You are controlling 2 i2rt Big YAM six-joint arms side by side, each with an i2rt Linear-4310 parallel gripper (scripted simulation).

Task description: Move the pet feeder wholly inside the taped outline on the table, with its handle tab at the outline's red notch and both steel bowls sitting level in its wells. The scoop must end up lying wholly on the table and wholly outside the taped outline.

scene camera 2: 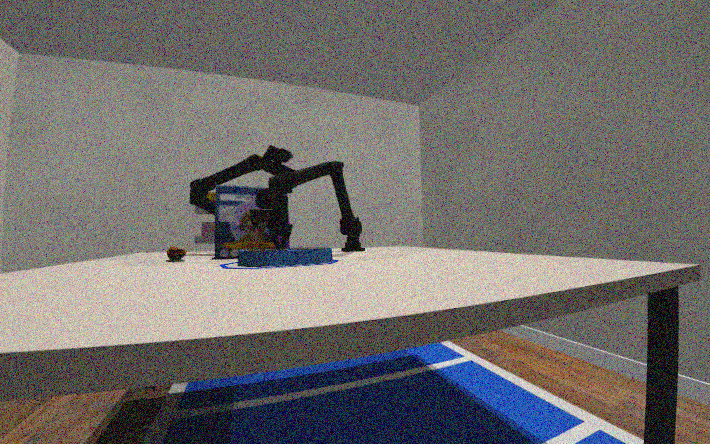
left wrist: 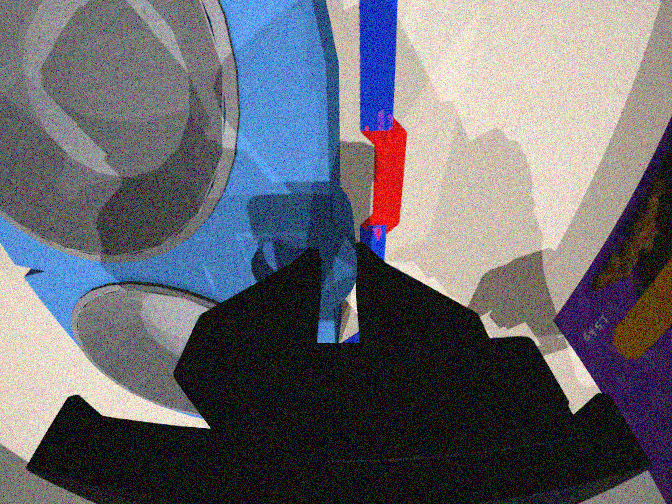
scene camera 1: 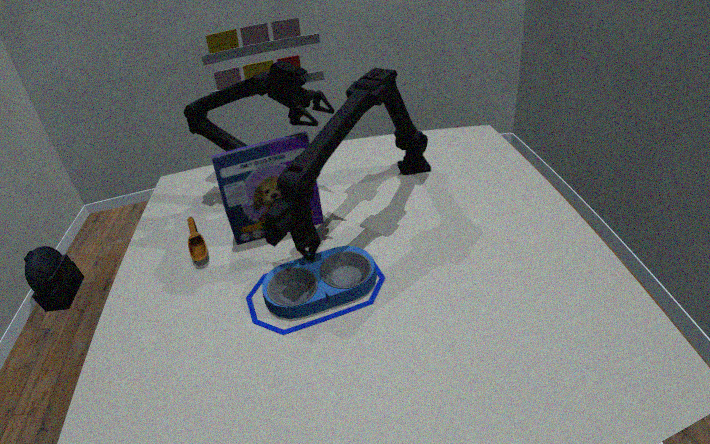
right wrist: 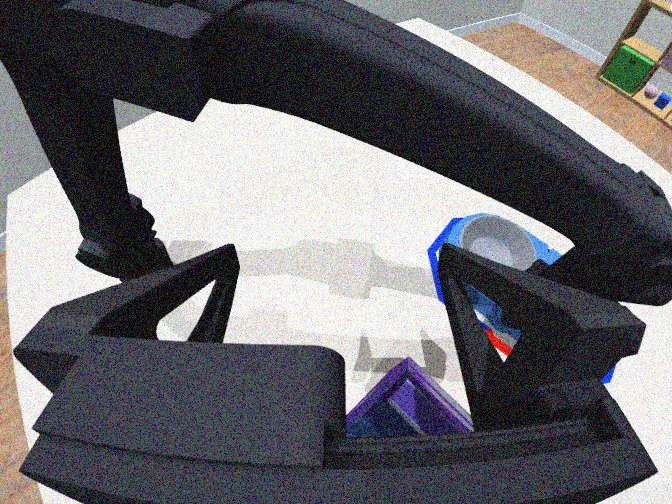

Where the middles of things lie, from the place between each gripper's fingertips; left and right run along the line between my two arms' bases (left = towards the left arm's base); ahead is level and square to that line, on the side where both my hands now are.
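From my left hand: blue pet feeder [scene camera 1: 326,296], 30 mm below, 80 mm ahead, 10 mm to the left; blue taped outline [right wrist: 432,250], 40 mm below, 90 mm ahead, 10 mm to the right; purple dog food box [right wrist: 410,402], 100 mm above, 230 mm behind, 90 mm to the right. By its middle, the blue taped outline is nearer to my left hand than to my right hand.
My right hand is 210 mm above the purple dog food box, 210 mm to the left of it and 10 mm short of it. From my right hand: blue pet feeder, 340 mm below, 320 mm ahead, 100 mm to the right; blue taped outline, 350 mm below, 330 mm ahead, 120 mm to the right. By its middle, the blue pet feeder is nearer to my left hand than to my right hand.
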